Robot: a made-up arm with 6 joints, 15 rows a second.
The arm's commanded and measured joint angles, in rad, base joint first. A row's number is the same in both.
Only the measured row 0 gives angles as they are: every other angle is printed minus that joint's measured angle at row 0.
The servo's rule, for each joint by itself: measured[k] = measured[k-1] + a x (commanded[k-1-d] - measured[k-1]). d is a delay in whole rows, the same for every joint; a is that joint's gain. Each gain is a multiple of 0.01, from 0.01 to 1. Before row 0 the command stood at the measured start. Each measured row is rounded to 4 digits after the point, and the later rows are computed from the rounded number. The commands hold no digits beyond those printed.
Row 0, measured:
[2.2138, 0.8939, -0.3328, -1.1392, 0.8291, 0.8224]
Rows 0 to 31, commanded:
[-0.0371, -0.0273, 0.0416, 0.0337, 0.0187, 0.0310]
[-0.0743, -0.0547, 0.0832, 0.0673, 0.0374, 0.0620]
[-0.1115, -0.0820, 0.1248, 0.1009, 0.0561, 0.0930]
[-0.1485, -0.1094, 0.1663, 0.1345, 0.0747, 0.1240]
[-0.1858, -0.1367, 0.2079, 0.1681, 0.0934, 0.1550]
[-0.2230, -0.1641, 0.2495, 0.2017, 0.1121, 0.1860]
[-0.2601, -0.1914, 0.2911, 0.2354, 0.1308, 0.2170]
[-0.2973, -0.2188, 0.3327, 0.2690, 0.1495, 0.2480]
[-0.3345, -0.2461, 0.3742, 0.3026, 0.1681, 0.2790]
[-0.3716, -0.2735, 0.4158, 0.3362, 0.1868, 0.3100]
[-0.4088, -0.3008, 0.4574, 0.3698, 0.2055, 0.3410]
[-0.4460, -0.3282, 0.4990, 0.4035, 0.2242, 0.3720]
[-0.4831, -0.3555, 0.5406, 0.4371, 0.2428, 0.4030]
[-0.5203, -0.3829, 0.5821, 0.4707, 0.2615, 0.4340]
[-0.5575, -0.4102, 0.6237, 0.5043, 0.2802, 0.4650]
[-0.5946, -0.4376, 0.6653, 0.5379, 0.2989, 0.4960]
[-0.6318, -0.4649, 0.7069, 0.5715, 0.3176, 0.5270]
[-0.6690, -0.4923, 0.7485, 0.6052, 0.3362, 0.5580]
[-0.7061, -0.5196, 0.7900, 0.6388, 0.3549, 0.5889]
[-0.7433, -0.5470, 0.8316, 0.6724, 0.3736, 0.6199]
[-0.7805, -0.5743, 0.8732, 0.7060, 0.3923, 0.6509]
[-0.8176, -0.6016, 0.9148, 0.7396, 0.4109, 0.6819]
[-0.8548, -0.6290, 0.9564, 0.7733, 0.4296, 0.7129]
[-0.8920, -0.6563, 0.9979, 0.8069, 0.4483, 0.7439]
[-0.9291, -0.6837, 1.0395, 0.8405, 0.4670, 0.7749]
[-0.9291, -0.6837, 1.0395, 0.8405, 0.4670, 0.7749]
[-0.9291, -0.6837, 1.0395, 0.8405, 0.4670, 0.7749]
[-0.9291, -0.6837, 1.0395, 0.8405, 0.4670, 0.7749]
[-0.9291, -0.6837, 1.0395, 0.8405, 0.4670, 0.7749]
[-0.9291, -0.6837, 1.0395, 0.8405, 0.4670, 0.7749]
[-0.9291, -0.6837, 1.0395, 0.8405, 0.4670, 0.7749]
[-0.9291, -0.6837, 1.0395, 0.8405, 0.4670, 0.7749]
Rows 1 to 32, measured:
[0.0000, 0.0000, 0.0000, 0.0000, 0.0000, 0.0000]
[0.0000, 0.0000, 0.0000, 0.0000, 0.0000, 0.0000]
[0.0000, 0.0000, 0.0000, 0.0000, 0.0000, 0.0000]
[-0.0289, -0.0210, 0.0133, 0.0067, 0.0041, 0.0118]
[-0.0643, -0.0469, 0.0357, 0.0188, 0.0114, 0.0309]
[-0.1011, -0.0739, 0.0642, 0.0352, 0.0212, 0.0545]
[-0.1381, -0.1012, 0.0969, 0.0551, 0.0330, 0.0809]
[-0.1753, -0.1285, 0.1324, 0.0777, 0.0463, 0.1091]
[-0.2125, -0.1559, 0.1699, 0.1025, 0.0608, 0.1383]
[-0.2496, -0.1832, 0.2087, 0.1291, 0.0762, 0.1682]
[-0.2868, -0.2106, 0.2484, 0.1571, 0.0923, 0.1985]
[-0.3240, -0.2379, 0.2887, 0.1862, 0.1090, 0.2291]
[-0.3611, -0.2653, 0.3294, 0.2162, 0.1261, 0.2598]
[-0.3983, -0.2926, 0.3704, 0.2469, 0.1436, 0.2907]
[-0.4355, -0.3200, 0.4116, 0.2782, 0.1613, 0.3216]
[-0.4726, -0.3473, 0.4529, 0.3100, 0.1792, 0.3525]
[-0.5098, -0.3747, 0.4942, 0.3421, 0.1973, 0.3835]
[-0.5470, -0.4020, 0.5356, 0.3745, 0.2155, 0.4145]
[-0.5841, -0.4294, 0.5771, 0.4072, 0.2338, 0.4455]
[-0.6213, -0.4567, 0.6186, 0.4401, 0.2522, 0.4765]
[-0.6585, -0.4841, 0.6602, 0.4731, 0.2707, 0.5075]
[-0.6956, -0.5114, 0.7017, 0.5062, 0.2892, 0.5384]
[-0.7328, -0.5388, 0.7433, 0.5394, 0.3078, 0.5694]
[-0.7700, -0.5661, 0.7849, 0.5727, 0.3264, 0.6004]
[-0.8071, -0.5934, 0.8265, 0.6061, 0.3450, 0.6314]
[-0.8443, -0.6208, 0.8681, 0.6395, 0.3636, 0.6624]
[-0.8815, -0.6481, 0.9096, 0.6730, 0.3822, 0.6934]
[-0.9186, -0.6755, 0.9512, 0.7065, 0.4009, 0.7244]
[-0.9268, -0.6818, 0.9795, 0.7333, 0.4154, 0.7436]
[-0.9286, -0.6833, 0.9987, 0.7547, 0.4268, 0.7555]
[-0.9290, -0.6836, 1.0118, 0.7719, 0.4356, 0.7629]
[-0.9291, -0.6837, 1.0207, 0.7856, 0.4425, 0.7675]
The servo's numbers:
d 3
a 0.78 0.77 0.32 0.20 0.22 0.38

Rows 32 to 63, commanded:
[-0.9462, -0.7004, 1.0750, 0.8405, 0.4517, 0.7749]
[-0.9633, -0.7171, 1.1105, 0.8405, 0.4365, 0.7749]
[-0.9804, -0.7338, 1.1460, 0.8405, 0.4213, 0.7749]
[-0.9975, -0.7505, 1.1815, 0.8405, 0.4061, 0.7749]
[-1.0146, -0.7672, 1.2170, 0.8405, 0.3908, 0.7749]
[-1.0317, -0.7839, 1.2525, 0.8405, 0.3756, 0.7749]
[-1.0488, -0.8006, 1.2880, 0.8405, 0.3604, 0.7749]
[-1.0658, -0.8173, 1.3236, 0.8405, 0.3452, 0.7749]
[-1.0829, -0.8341, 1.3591, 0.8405, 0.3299, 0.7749]
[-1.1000, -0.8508, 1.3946, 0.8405, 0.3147, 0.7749]
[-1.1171, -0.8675, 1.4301, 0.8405, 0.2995, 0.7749]
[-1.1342, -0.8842, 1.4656, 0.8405, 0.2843, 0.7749]
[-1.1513, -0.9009, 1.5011, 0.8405, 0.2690, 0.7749]
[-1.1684, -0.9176, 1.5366, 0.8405, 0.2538, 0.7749]
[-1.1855, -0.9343, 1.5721, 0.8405, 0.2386, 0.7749]
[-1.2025, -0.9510, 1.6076, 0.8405, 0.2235, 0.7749]
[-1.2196, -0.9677, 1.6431, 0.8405, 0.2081, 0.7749]
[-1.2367, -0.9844, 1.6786, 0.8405, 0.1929, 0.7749]
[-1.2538, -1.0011, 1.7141, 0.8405, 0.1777, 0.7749]
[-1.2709, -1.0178, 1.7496, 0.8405, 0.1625, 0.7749]
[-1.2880, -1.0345, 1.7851, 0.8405, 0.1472, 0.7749]
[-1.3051, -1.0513, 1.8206, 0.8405, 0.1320, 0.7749]
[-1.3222, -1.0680, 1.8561, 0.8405, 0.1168, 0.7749]
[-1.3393, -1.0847, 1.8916, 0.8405, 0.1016, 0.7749]
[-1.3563, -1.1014, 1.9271, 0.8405, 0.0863, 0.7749]
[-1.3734, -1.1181, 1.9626, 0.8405, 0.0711, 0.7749]
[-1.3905, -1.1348, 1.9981, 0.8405, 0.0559, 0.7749]
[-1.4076, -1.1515, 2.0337, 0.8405, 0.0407, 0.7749]
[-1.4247, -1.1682, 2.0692, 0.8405, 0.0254, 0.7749]
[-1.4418, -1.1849, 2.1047, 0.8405, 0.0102, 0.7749]
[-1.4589, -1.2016, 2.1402, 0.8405, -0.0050, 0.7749]
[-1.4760, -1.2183, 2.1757, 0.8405, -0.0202, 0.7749]
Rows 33 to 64, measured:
[-0.9291, -0.6837, 1.0267, 0.7966, 0.4479, 0.7703]
[-0.9291, -0.6837, 1.0308, 0.8054, 0.4521, 0.7720]
[-0.9291, -0.6837, 1.0336, 0.8124, 0.4554, 0.7731]
[-0.9424, -0.6966, 1.0468, 0.8180, 0.4546, 0.7738]
[-0.9587, -0.7124, 1.0672, 0.8225, 0.4506, 0.7742]
[-0.9756, -0.7289, 1.0924, 0.8261, 0.4442, 0.7745]
[-0.9927, -0.7455, 1.1209, 0.8290, 0.4358, 0.7747]
[-1.0098, -0.7622, 1.1517, 0.8313, 0.4259, 0.7748]
[-1.0269, -0.7789, 1.1840, 0.8331, 0.4148, 0.7748]
[-1.0440, -0.7956, 1.2173, 0.8346, 0.4028, 0.7748]
[-1.0610, -0.8123, 1.2513, 0.8358, 0.3901, 0.7748]
[-1.0781, -0.8291, 1.2858, 0.8367, 0.3769, 0.7748]
[-1.0952, -0.8458, 1.3206, 0.8375, 0.3632, 0.7748]
[-1.1123, -0.8625, 1.3556, 0.8381, 0.3492, 0.7748]
[-1.1294, -0.8792, 1.3908, 0.8386, 0.3349, 0.7748]
[-1.1465, -0.8959, 1.4261, 0.8390, 0.3204, 0.7748]
[-1.1636, -0.9126, 1.4615, 0.8393, 0.3057, 0.7748]
[-1.1807, -0.9293, 1.4969, 0.8395, 0.2909, 0.7748]
[-1.1977, -0.9460, 1.5323, 0.8397, 0.2761, 0.7748]
[-1.2148, -0.9627, 1.5678, 0.8399, 0.2611, 0.7748]
[-1.2319, -0.9794, 1.6033, 0.8400, 0.2461, 0.7748]
[-1.2490, -0.9961, 1.6388, 0.8401, 0.2311, 0.7748]
[-1.2661, -1.0128, 1.6743, 0.8402, 0.2160, 0.7748]
[-1.2832, -1.0295, 1.7098, 0.8403, 0.2009, 0.7748]
[-1.3003, -1.0463, 1.7453, 0.8403, 0.1857, 0.7748]
[-1.3174, -1.0630, 1.7808, 0.8403, 0.1705, 0.7748]
[-1.3345, -1.0797, 1.8163, 0.8403, 0.1553, 0.7748]
[-1.3515, -1.0964, 1.8518, 0.8403, 0.1401, 0.7748]
[-1.3686, -1.1131, 1.8873, 0.8403, 0.1249, 0.7748]
[-1.3857, -1.1298, 1.9228, 0.8403, 0.1097, 0.7748]
[-1.4028, -1.1465, 1.9583, 0.8403, 0.0945, 0.7748]
[-1.4199, -1.1632, 1.9938, 0.8403, 0.0793, 0.7748]

